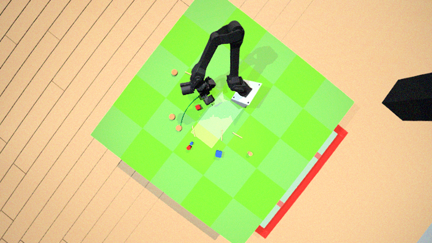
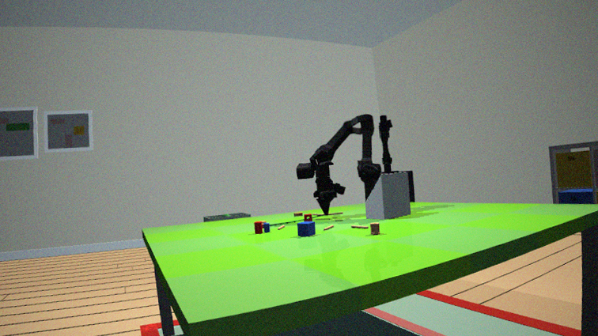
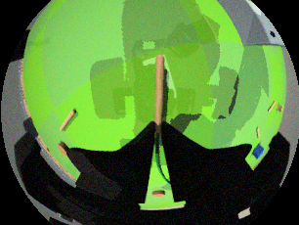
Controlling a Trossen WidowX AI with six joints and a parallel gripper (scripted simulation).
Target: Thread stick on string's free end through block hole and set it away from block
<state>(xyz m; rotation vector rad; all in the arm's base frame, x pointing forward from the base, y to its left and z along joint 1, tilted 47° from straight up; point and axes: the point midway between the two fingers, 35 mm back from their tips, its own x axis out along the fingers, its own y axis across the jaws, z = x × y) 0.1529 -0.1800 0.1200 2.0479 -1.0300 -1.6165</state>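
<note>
My gripper tip is 10 cm short of the red block and 3 cm to the right of it. The rest, counted from my gripper tip: red cylinder: 35 cm ahead, 14 cm to the left, 1 cm above; thin wooden stick: 1 cm to the left, 1 cm behind; round wooden button: 29 cm ahead, 1 cm to the left, 1 cm below.
</note>
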